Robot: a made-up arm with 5 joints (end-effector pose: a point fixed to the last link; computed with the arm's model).
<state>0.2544 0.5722 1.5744 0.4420 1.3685</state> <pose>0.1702 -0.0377 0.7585 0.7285 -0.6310 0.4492</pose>
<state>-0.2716 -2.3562 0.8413 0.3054 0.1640</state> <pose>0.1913 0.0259 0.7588 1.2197 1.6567 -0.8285</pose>
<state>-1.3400 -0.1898 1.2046 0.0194 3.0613</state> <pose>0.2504 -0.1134 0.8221 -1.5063 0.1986 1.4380</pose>
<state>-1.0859 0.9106 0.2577 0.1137 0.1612</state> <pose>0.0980 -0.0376 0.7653 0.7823 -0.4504 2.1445</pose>
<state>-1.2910 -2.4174 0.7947 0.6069 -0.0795</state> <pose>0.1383 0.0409 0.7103 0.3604 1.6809 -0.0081</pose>
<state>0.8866 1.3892 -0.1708 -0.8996 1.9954</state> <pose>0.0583 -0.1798 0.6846 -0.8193 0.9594 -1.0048</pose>
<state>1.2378 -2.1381 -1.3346 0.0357 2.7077</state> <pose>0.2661 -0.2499 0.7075 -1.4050 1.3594 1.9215</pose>
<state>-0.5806 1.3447 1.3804 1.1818 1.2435</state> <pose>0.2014 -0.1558 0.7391 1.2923 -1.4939 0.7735</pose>
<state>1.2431 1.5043 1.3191 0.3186 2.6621</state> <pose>0.0571 -0.1189 0.7262 -0.8569 -0.4601 -1.3298</pose>
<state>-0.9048 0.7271 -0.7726 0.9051 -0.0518</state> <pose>0.0451 -0.0664 0.8358 -0.3709 -1.0844 1.8766</pose>
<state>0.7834 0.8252 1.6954 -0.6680 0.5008</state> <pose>0.2003 0.1940 0.7502 0.9759 -0.4231 1.3798</pose>
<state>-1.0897 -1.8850 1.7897 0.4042 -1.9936</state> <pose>0.3350 -0.0239 0.8459 2.0408 -1.2278 -0.8432</pose>
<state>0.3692 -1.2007 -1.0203 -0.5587 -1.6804</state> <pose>0.1733 -0.0436 0.8061 1.5851 0.6079 -0.8746</pose>
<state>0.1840 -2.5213 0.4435 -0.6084 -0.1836</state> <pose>0.2524 0.0584 0.8919 -1.6271 -1.7543 1.5950</pose>
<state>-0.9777 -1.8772 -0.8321 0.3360 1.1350</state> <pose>0.2877 -0.0169 0.7690 -1.6990 1.8311 1.8783</pose>
